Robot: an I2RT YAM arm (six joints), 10 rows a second.
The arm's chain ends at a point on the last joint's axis. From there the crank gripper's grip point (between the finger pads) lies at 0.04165 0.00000 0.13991 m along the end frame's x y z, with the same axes.
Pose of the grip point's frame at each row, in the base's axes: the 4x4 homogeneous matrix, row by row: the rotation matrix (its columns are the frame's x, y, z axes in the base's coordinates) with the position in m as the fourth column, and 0 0 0 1 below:
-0.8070 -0.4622 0.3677 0.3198; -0.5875 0.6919 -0.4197 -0.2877; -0.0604 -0.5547 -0.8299 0.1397; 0 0 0 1
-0.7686 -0.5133 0.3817 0.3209; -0.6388 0.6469 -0.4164 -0.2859; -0.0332 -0.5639 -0.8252 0.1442; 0 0 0 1
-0.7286 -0.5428 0.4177 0.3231; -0.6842 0.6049 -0.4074 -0.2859; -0.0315 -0.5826 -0.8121 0.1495; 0 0 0 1
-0.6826 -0.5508 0.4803 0.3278; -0.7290 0.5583 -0.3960 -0.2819; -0.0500 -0.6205 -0.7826 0.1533; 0 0 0 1
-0.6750 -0.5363 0.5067 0.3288; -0.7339 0.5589 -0.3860 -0.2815; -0.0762 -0.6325 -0.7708 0.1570; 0 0 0 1
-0.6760 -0.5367 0.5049 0.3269; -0.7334 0.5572 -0.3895 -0.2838; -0.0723 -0.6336 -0.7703 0.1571; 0 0 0 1
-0.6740 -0.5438 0.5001 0.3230; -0.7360 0.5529 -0.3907 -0.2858; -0.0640 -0.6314 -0.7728 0.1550; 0 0 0 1
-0.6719 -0.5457 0.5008 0.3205; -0.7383 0.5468 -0.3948 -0.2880; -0.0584 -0.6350 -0.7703 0.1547; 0 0 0 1
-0.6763 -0.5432 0.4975 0.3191; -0.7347 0.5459 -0.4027 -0.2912; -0.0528 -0.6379 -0.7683 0.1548; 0 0 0 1
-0.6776 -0.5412 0.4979 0.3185; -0.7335 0.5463 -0.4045 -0.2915; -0.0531 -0.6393 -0.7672 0.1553; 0 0 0 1
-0.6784 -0.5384 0.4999 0.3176; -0.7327 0.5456 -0.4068 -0.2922; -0.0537 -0.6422 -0.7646 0.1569; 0 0 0 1
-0.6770 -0.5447 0.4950 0.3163; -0.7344 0.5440 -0.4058 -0.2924; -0.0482 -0.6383 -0.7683 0.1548; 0 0 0 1
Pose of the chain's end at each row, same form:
-0.8070 -0.4622 0.3677 0.3020; -0.5875 0.6919 -0.4197 -0.2045; -0.0604 -0.5547 -0.8299 0.2583; 0 0 0 1
-0.7686 -0.5133 0.3817 0.2995; -0.6388 0.6469 -0.4164 -0.2010; -0.0332 -0.5639 -0.8252 0.2610; 0 0 0 1
-0.7286 -0.5428 0.4177 0.2950; -0.6842 0.6049 -0.4074 -0.2004; -0.0315 -0.5826 -0.8121 0.2644; 0 0 0 1
-0.6826 -0.5508 0.4803 0.2890; -0.7290 0.5583 -0.3960 -0.1961; -0.0500 -0.6205 -0.7826 0.2649; 0 0 0 1
-0.6750 -0.5363 0.5067 0.2860; -0.7339 0.5589 -0.3860 -0.1969; -0.0762 -0.6325 -0.7708 0.2680; 0 0 0 1
-0.6760 -0.5367 0.5049 0.2844; -0.7334 0.5572 -0.3895 -0.1988; -0.0723 -0.6336 -0.7703 0.2679; 0 0 0 1
-0.6740 -0.5438 0.5001 0.2811; -0.7360 0.5529 -0.3907 -0.2005; -0.0640 -0.6314 -0.7728 0.2658; 0 0 0 1
-0.6719 -0.5457 0.5008 0.2784; -0.7383 0.5468 -0.3948 -0.2020; -0.0584 -0.6350 -0.7703 0.2649; 0 0 0 1
-0.6763 -0.5432 0.4975 0.2777; -0.7347 0.5459 -0.4027 -0.2043; -0.0528 -0.6379 -0.7683 0.2645; 0 0 0 1
-0.6776 -0.5412 0.4979 0.2771; -0.7335 0.5463 -0.4045 -0.2044; -0.0531 -0.6393 -0.7672 0.2649; 0 0 0 1
-0.6784 -0.5384 0.4999 0.2759; -0.7327 0.5456 -0.4068 -0.2048; -0.0537 -0.6422 -0.7646 0.2661; 0 0 0 1
-0.6770 -0.5447 0.4950 0.2752; -0.7344 0.5440 -0.4058 -0.2050; -0.0482 -0.6383 -0.7683 0.2643; 0 0 0 1

